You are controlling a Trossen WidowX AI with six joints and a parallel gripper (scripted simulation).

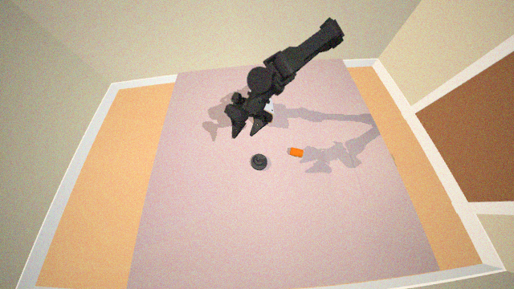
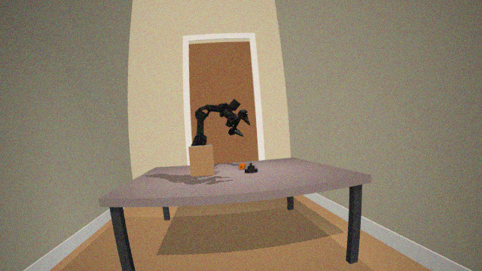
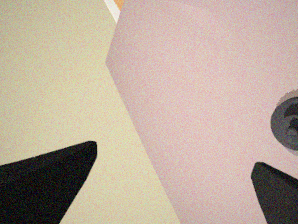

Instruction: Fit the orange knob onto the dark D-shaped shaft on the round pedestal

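The orange knob lies 30 mm behind my gripper tip, 240 mm to the left of it and 250 mm below it. From my gripper tip the other things lie so: dark pedestal: 20 mm ahead, 50 mm to the left, 240 mm below.
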